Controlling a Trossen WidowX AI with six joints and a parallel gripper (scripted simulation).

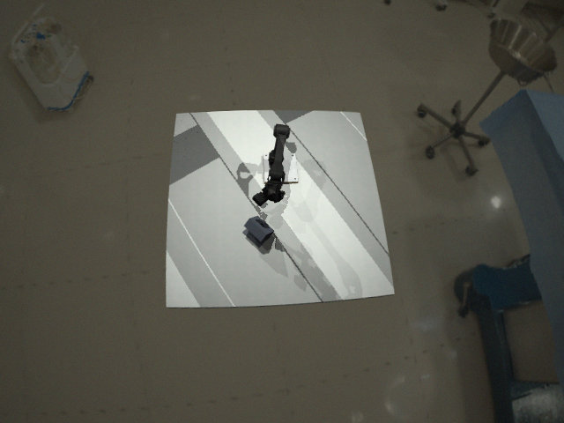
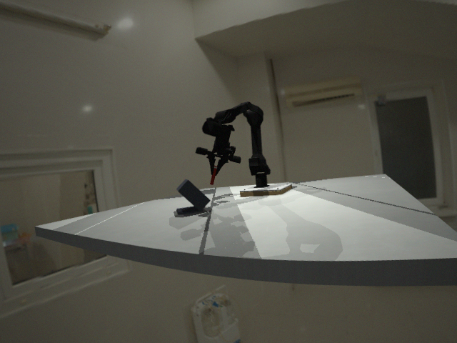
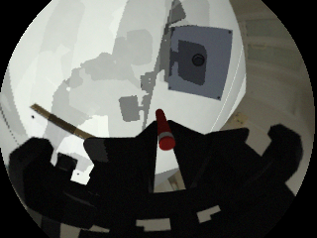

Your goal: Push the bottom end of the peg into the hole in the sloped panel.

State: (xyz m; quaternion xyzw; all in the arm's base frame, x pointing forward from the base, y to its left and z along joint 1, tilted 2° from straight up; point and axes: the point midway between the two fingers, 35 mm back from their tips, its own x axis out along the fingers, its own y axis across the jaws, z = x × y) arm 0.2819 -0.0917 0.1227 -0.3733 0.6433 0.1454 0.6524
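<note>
Now: gripper tip 14 cm short of the sloped panel, 2 cm to the left of it and 6 cm above it. The rest, counted from my gripper tip: red peg (1 cm to the left, 2 cm above).
</note>
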